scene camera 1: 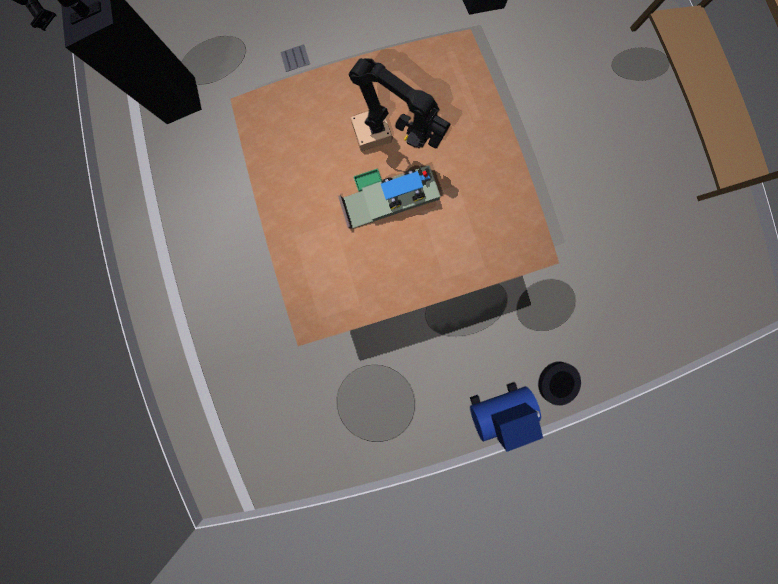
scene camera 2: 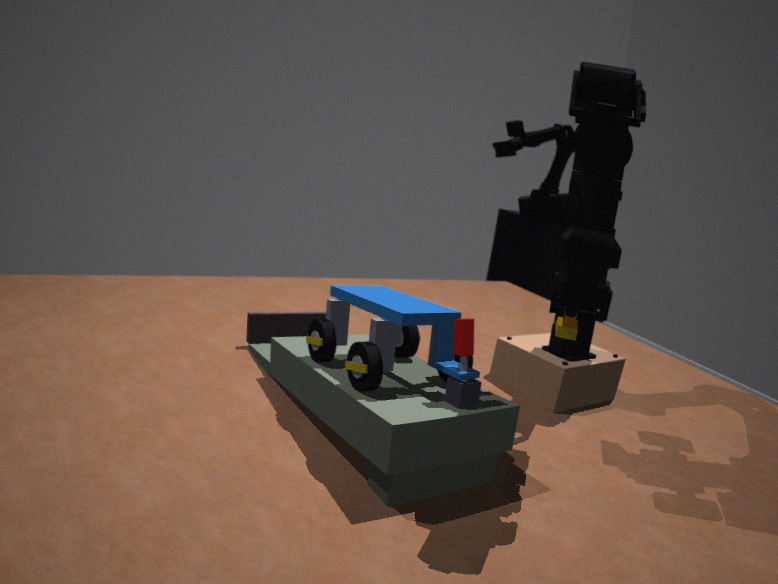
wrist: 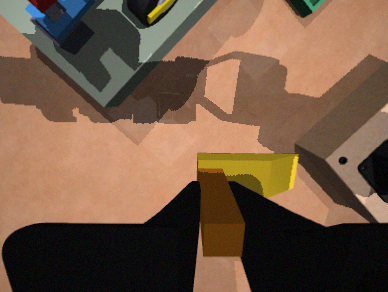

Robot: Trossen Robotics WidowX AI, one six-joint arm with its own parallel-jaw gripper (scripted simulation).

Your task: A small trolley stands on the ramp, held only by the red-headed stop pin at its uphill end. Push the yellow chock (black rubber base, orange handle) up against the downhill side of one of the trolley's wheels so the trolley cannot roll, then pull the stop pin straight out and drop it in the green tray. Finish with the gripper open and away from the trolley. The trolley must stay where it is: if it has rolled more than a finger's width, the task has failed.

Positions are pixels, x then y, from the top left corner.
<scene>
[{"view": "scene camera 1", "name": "my gripper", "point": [417,140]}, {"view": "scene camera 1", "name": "blue-topped trolley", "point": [411,180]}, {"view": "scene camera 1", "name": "grey-green ramp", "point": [378,207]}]
</scene>
